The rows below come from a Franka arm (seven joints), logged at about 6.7 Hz.
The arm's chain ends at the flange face. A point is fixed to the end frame.
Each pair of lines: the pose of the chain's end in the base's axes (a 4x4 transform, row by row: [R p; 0 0 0 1], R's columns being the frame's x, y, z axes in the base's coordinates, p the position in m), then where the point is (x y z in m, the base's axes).
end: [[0.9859 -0.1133 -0.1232 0.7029], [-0.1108 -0.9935 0.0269 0.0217], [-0.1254 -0.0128 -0.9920 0.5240], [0 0 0 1]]
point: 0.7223 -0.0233 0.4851
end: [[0.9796 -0.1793 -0.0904 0.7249], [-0.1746 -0.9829 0.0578 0.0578], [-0.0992 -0.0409 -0.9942 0.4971], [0 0 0 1]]
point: 0.7424 0.0125 0.4577
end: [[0.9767 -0.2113 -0.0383 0.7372], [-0.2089 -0.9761 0.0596 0.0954], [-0.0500 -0.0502 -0.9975 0.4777], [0 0 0 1]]
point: 0.7551 0.0495 0.4392
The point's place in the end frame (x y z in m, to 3 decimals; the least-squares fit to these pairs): 0.029 0.043 0.035
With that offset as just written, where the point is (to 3 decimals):
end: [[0.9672 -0.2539 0.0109 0.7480], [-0.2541 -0.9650 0.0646 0.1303], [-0.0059 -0.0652 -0.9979 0.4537], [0 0 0 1]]
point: 0.766 0.084 0.416
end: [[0.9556 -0.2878 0.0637 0.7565], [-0.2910 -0.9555 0.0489 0.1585], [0.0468 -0.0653 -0.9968 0.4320], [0 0 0 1]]
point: 0.774 0.111 0.396
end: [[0.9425 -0.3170 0.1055 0.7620], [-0.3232 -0.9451 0.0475 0.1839], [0.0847 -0.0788 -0.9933 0.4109], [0 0 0 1]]
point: 0.779 0.136 0.375
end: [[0.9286 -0.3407 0.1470 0.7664], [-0.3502 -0.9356 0.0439 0.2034], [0.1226 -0.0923 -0.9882 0.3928], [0 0 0 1]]
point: 0.784 0.155 0.358
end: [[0.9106 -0.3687 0.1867 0.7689], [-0.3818 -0.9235 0.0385 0.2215], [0.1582 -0.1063 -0.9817 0.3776], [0 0 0 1]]
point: 0.786 0.172 0.343
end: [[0.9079 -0.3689 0.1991 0.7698], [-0.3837 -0.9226 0.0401 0.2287], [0.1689 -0.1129 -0.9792 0.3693], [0 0 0 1]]
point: 0.787 0.179 0.335
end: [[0.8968 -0.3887 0.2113 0.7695], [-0.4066 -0.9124 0.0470 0.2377], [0.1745 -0.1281 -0.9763 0.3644], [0 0 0 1]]
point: 0.786 0.188 0.330
